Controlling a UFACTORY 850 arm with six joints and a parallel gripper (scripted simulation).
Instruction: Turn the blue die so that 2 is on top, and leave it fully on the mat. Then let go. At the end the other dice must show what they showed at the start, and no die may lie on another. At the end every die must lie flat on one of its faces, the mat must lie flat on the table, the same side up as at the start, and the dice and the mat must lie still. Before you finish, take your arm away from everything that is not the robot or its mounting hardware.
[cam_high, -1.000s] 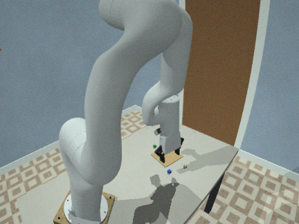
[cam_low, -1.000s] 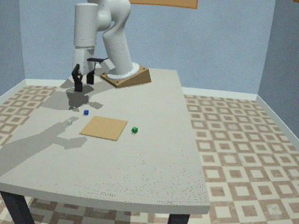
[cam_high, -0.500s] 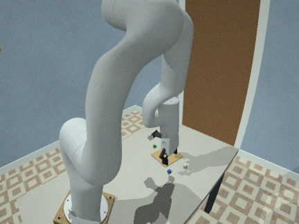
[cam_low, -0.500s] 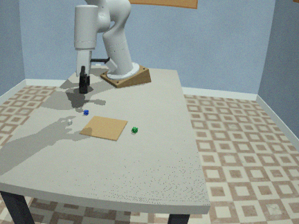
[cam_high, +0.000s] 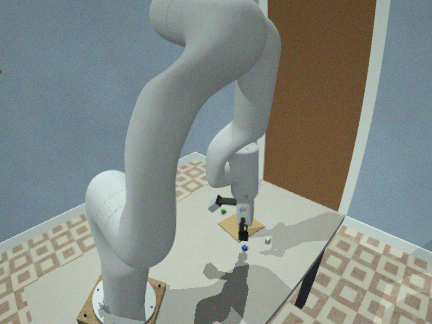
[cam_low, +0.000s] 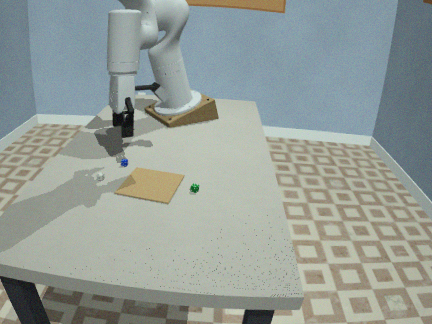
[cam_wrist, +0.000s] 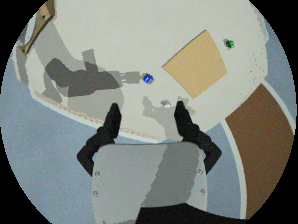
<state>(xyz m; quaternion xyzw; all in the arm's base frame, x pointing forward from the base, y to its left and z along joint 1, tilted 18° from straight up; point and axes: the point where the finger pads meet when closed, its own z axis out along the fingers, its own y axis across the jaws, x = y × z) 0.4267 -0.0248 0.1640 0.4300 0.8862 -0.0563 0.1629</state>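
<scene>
Right now the blue die is 10 cm below my hand. From my hand the other things lie so: white die: 10 cm below, 10 cm ahead, 3 cm to the right; green die: 22 cm to the left, 10 cm below, 9 cm ahead; tan mat: 11 cm below, 10 cm to the left, 9 cm ahead.
</scene>
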